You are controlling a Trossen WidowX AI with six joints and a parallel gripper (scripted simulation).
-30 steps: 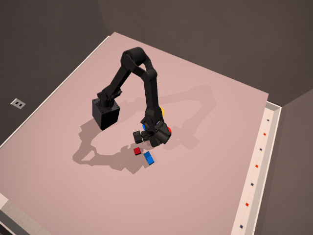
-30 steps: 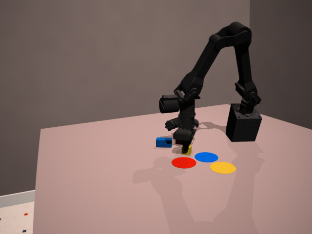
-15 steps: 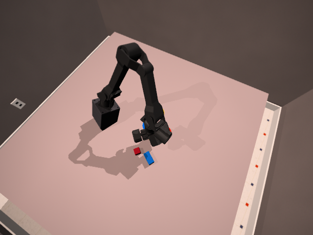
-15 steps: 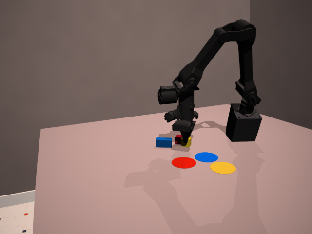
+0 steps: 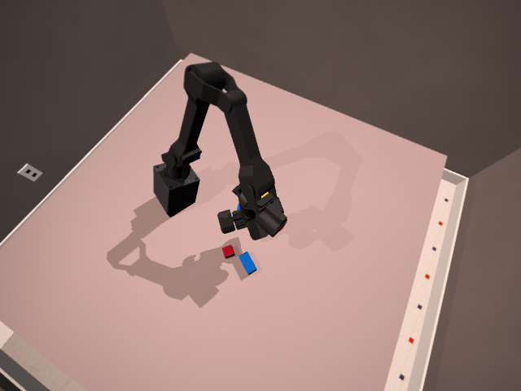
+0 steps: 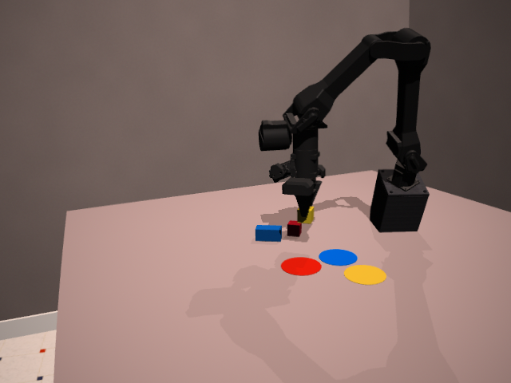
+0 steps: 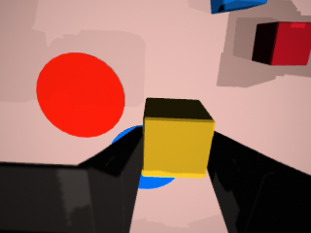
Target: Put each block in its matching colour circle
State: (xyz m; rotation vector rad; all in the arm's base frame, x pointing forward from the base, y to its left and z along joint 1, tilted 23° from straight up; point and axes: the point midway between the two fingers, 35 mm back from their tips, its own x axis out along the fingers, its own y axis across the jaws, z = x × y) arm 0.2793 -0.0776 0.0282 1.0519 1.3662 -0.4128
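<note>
My gripper is now 17 cm to the right of the yellow circle, 13 cm above it and 2 cm past it. From my hand the other things lie so: blue circle: 13 cm below, 8 cm to the left, 4 cm behind; then yellow block: 4 cm below; then red circle: 13 cm below, 6 cm to the left, 6 cm ahead.
</note>
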